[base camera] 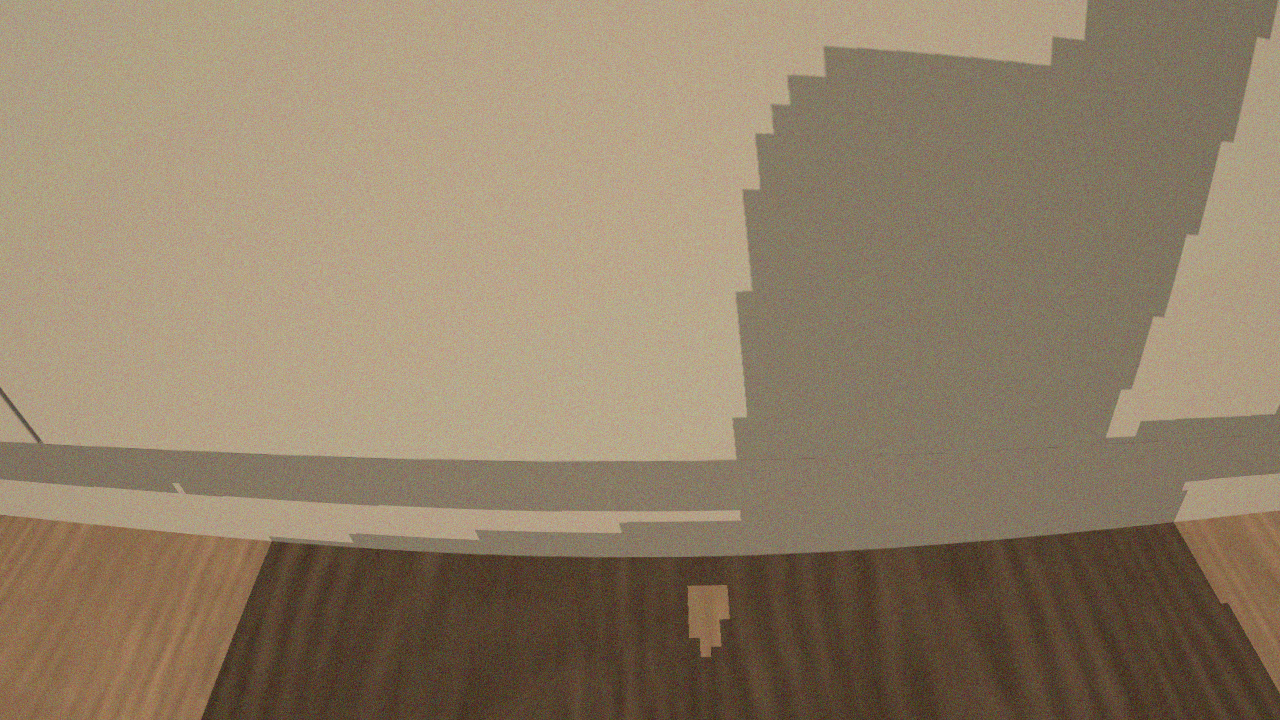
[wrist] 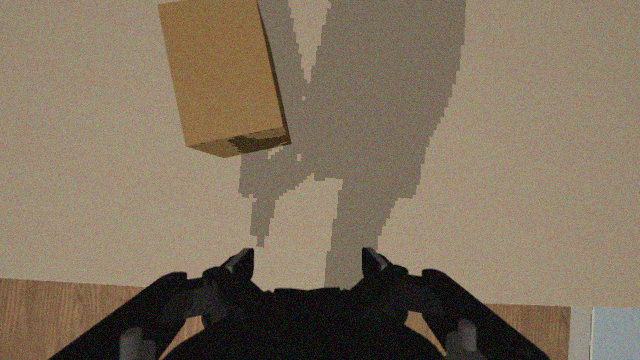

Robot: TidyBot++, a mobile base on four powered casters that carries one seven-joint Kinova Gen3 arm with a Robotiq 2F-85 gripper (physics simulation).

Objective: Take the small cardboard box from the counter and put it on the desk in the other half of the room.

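Places are measured from the arm's base along level axes (x back, y left, z down), in millimetres.
Where they show: gripper, fingertip midpoint: [wrist: 308, 260].
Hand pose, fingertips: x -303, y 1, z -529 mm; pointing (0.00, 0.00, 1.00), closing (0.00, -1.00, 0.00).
Note:
Each offset is from my fingertips to the top centre of the thing. "spot": to the spot under its first point. Level surfaces: height alone.
The small cardboard box {dx -133, dy +55, dz -34 mm} [wrist: 225, 72] lies on the beige counter top {dz +16 mm} [wrist: 530, 165] in the upper left part of the wrist view, turned slightly, with its top edge cut off by the frame. My gripper [wrist: 308, 260] is open and empty over the counter, near its front edge. The box is ahead of the fingertips and a little to the left, apart from them. The arm's shadow falls on the counter to the right of the box. The desk does not show in either view.
In the base camera view the beige counter front {spot: dx +11, dy +70, dz +679 mm} [base camera: 375, 250] stands close ahead, with a shadow on its right part. Wooden floor {dz +926 mm} [base camera: 98, 608] runs up to its foot, much of it in dark shadow. A pale blue surface [wrist: 617, 332] shows at the lower right of the wrist view.

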